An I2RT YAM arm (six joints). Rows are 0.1 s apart.
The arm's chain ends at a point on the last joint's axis. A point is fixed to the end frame.
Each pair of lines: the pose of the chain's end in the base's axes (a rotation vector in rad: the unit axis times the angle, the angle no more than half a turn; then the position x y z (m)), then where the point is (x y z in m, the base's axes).
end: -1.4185 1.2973 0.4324 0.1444 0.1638 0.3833
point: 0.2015 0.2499 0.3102
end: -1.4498 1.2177 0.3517 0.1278 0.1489 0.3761
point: 0.1909 0.2341 0.3070
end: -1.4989 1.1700 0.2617 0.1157 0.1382 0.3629
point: 0.1841 0.2197 0.2944
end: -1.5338 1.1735 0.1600 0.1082 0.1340 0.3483
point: 0.1829 0.2083 0.2782
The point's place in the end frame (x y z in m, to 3 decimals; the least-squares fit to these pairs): 0.040 0.003 0.120
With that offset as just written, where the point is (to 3 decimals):
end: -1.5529 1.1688 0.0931 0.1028 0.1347 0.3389
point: 0.182 0.204 0.269
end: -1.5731 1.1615 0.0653 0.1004 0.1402 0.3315
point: 0.180 0.208 0.261
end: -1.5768 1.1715 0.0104 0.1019 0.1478 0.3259
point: 0.186 0.211 0.255
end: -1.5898 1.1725 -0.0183 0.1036 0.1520 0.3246
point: 0.189 0.213 0.254
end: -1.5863 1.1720 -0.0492 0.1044 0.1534 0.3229
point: 0.192 0.213 0.253
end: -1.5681 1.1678 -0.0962 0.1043 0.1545 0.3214
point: 0.196 0.211 0.254
